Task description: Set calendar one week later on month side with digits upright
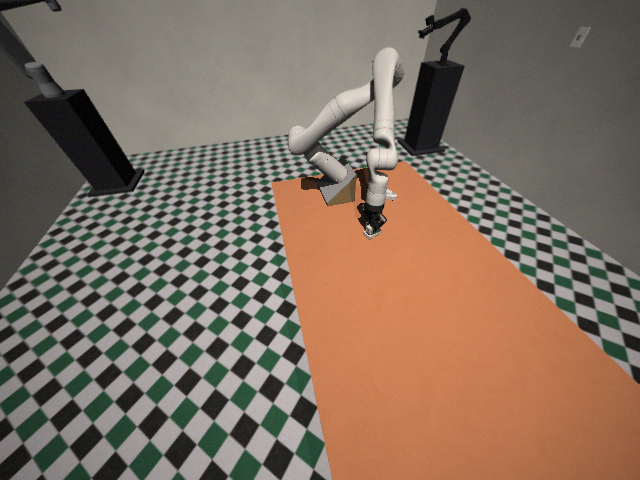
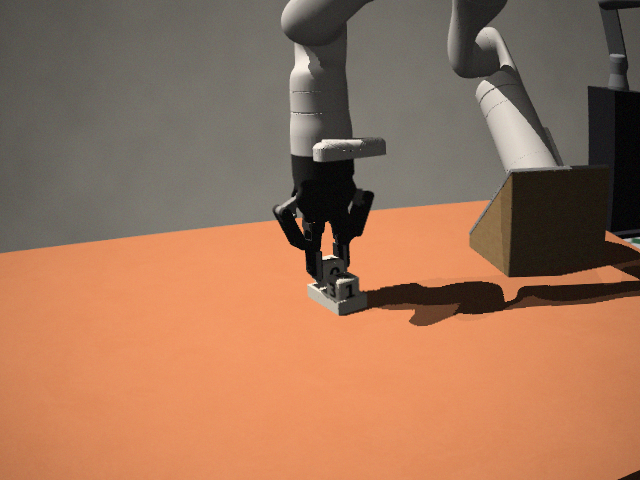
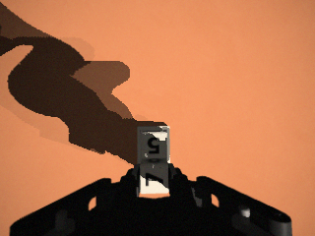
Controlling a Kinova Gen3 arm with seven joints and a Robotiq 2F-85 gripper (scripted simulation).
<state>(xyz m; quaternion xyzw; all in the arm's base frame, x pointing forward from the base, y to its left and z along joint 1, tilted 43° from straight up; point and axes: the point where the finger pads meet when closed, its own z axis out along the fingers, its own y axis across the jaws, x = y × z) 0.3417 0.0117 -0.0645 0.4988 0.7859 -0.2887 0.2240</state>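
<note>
Right now my hand is 10 mm above the cube. Also, from my hand: white calendar tray 40 mm below, 10 mm to the left, 10 mm behind.
</note>
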